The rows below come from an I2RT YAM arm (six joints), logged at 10 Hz.
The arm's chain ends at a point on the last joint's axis. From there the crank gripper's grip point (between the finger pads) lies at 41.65 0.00 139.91 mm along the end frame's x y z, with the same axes.
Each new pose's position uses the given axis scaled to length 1; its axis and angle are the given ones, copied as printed.
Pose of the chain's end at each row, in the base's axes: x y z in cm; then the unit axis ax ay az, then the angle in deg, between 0 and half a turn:
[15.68 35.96 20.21 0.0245 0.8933 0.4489 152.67]
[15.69 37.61 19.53 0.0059 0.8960 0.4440 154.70]
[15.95 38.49 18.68 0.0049 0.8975 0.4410 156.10]
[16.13 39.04 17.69 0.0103 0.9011 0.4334 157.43]
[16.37 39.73 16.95 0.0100 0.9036 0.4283 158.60]
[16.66 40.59 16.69 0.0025 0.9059 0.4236 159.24]
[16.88 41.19 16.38 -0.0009 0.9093 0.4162 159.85]
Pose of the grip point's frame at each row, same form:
[18.01 47.43 11.48 0.0245 0.8933 0.4489 152.67]
[17.35 49.01 10.56 0.0059 0.8960 0.4440 154.70]
[17.29 49.84 9.60 0.0049 0.8975 0.4410 156.10]
[17.24 50.26 8.42 0.0103 0.9011 0.4334 157.43]
[17.22 50.86 7.54 0.0100 0.9036 0.4283 158.60]
[17.29 51.61 7.14 0.0025 0.9059 0.4236 159.24]
[17.34 52.05 6.64 -0.0009 0.9093 0.4162 159.85]

